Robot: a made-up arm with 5 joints.
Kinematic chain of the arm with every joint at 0, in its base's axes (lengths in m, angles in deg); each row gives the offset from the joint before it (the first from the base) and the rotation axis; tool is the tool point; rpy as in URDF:
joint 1: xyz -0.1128 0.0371 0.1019 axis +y
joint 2: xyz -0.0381 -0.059 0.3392 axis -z
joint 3: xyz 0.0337 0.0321 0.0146 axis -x
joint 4: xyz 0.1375 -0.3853 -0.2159 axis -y
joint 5: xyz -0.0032 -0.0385 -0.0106 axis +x
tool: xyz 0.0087 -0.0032 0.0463 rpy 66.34 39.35 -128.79
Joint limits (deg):
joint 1: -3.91..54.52
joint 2: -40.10..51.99
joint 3: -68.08..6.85
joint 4: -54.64..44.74
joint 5: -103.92..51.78
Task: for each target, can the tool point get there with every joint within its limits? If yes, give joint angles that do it. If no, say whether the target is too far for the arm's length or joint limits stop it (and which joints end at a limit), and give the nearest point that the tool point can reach.
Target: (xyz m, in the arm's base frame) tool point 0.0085 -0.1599 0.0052
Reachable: yes | joints 21.35 -1.47 -38.13 -28.70 -62.21
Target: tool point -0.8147 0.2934 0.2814
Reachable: no: joint limits stop it (at a limit: joint 1, joint 2, joint 3, joint 5) | nearest point -0.1715 0.1634 0.0399 | short by 0.699 m
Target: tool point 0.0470 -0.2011 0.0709
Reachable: yes | joints 8.19 -8.48 -27.91 36.62 -73.03
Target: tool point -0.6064 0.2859 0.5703
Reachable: no: joint limits stop it (at a limit: joint 1, joint 2, joint 3, joint 4, joint 5) | nearest point -0.1714 0.1613 0.0407 | short by 0.697 m
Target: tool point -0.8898 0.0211 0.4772
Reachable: no: joint limits stop it (at a limit: joint 1, joint 2, joint 3, joint 4) | nearest point -0.4046 -0.4004 0.3019 | short by 0.666 m
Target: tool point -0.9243 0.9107 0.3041
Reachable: no: too far | nearest point -0.1690 0.1716 0.0347 | short by 1.091 m
